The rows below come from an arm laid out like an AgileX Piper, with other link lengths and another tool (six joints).
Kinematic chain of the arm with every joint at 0, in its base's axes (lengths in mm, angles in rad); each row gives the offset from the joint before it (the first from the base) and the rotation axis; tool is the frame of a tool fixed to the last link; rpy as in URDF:
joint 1: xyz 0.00 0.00 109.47 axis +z
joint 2: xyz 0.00 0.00 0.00 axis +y
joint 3: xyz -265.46 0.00 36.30 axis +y
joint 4: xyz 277.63 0.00 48.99 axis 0.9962 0 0.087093
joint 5: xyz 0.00 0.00 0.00 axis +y
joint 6: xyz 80.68 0.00 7.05 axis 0.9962 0 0.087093
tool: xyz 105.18 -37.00 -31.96 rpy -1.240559 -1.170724 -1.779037
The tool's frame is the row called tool.
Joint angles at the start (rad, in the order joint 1, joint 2, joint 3, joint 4, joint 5, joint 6):
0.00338 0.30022 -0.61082 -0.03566 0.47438 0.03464
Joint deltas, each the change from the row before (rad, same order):
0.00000 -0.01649 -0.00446 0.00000 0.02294 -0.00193
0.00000 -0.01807 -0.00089 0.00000 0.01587 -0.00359
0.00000 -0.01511 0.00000 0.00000 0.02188 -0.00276
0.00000 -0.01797 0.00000 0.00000 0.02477 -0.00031
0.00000 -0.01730 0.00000 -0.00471 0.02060 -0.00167
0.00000 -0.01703 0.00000 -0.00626 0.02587 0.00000
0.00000 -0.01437 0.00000 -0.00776 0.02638 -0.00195
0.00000 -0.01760 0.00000 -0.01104 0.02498 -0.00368
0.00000 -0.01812 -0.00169 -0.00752 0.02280 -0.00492
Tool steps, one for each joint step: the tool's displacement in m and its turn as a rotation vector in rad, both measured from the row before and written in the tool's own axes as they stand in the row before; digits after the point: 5 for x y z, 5 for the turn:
0.00058 -0.00045 -0.00481 -0.00143 -0.00171 -0.00141
0.00061 -0.00039 -0.00445 0.00072 0.00269 -0.00356
-0.00127 0.00041 -0.00407 -0.00318 -0.00623 -0.00185
-0.00155 0.00037 -0.00477 -0.00326 -0.00597 0.00065
-0.00059 0.00072 -0.00457 -0.00417 -0.00232 -0.00507
-0.00153 0.00130 -0.00482 -0.00734 -0.00691 -0.00408
-0.00181 0.00181 -0.00439 -0.00951 -0.00973 -0.00687
-0.00090 0.00202 -0.00506 -0.00982 -0.00502 -0.01140
-0.00019 0.00131 -0.00516 -0.00647 -0.00156 -0.00986

